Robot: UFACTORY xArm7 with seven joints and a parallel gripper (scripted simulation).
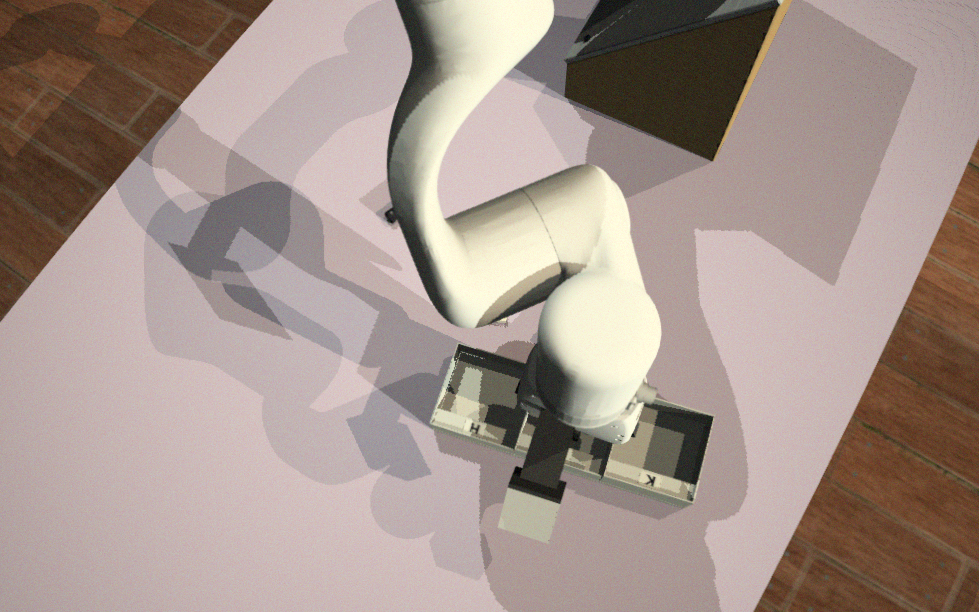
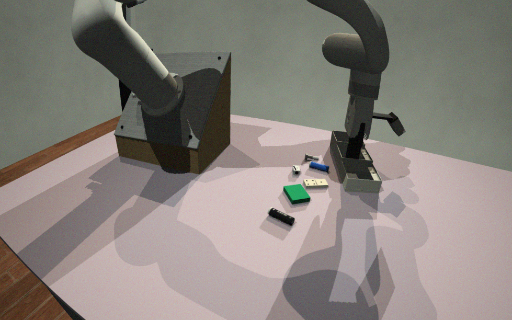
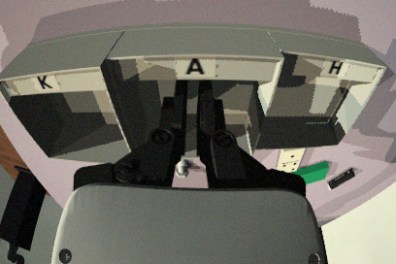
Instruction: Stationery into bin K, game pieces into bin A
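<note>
Right now my hand is 10 mm above the three-part bin row. Round my hand: domino (90 mm behind, 120 mm to the right, 30 mm below); blue battery (90 mm behind, 50 mm to the right, 30 mm below); bolt (110 mm behind, 30 mm below).
</note>
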